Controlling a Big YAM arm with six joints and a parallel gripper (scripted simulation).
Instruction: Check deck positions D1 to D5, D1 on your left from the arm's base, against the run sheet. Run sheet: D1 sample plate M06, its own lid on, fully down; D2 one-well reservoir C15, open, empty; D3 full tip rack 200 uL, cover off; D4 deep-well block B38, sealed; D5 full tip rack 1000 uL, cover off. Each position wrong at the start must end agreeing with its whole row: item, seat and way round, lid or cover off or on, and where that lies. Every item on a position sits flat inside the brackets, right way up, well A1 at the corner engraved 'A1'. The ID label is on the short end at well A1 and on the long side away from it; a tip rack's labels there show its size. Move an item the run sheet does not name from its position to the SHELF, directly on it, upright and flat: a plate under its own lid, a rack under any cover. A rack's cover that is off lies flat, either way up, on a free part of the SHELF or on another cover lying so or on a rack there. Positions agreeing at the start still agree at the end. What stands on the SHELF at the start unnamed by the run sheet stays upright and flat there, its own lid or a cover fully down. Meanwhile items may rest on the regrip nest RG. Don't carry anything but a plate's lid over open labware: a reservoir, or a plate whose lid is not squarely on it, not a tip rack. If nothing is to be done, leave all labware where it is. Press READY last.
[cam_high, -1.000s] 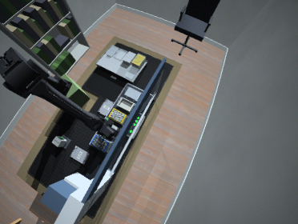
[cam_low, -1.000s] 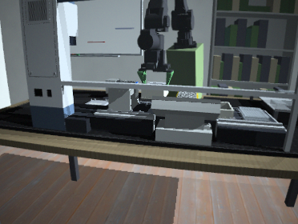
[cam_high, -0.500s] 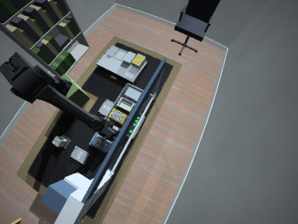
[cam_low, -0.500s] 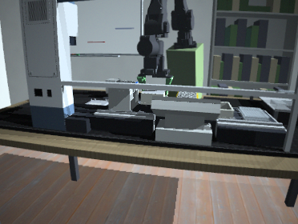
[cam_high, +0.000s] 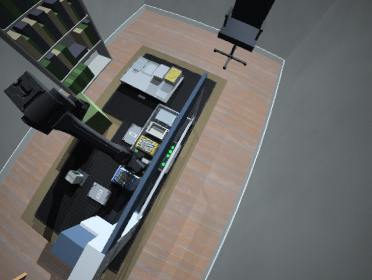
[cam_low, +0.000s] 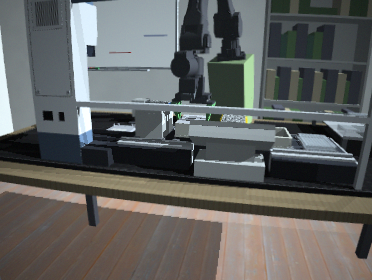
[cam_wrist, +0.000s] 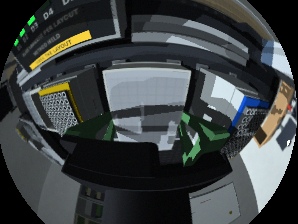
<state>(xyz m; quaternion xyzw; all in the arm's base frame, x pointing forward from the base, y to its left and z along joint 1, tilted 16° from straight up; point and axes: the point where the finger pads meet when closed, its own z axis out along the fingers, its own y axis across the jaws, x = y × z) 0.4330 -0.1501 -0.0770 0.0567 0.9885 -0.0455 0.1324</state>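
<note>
Right now my hand is 1 cm above the sealed block. From my hand the other things lie so: reservoir 3 cm ahead, 25 cm to the left, 3 cm below; then blue tip rack 3 cm behind, 13 cm to the right, 3 cm above; then yellow tip rack 1 cm ahead, 12 cm to the left.
</note>
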